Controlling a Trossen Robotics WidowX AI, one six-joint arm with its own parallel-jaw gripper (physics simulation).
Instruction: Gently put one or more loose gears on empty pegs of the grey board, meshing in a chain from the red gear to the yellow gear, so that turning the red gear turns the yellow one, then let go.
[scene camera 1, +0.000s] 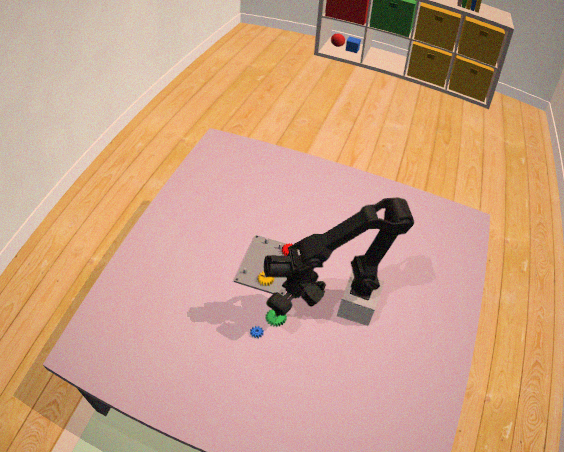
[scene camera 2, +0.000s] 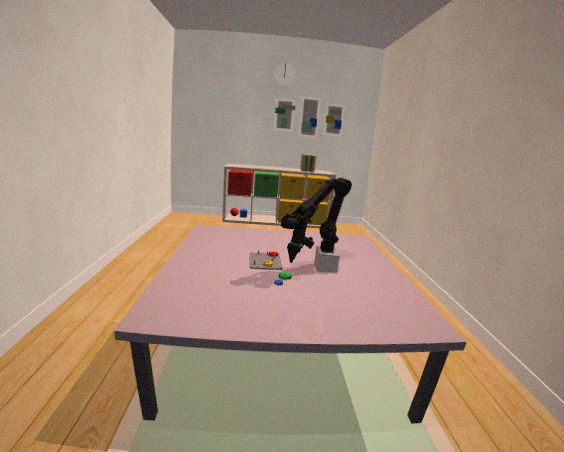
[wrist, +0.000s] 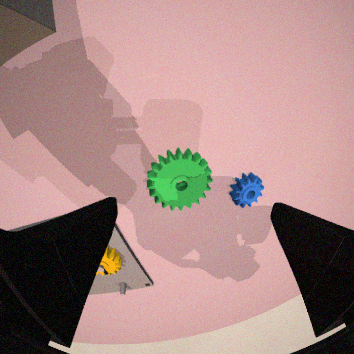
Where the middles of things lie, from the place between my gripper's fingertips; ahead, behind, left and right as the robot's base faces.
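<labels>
Counting from my hand, I find the blue gear (wrist: 246, 189) 8 cm to the left, 6 cm ahead and 8 cm below. The grey board (scene camera 1: 254, 260) is 13 cm ahead of my hand and 18 cm to the right of it, and it is also 9 cm below it. That leaves the green gear (wrist: 193, 170), which is 3 cm ahead of my hand and 8 cm below it.
</labels>
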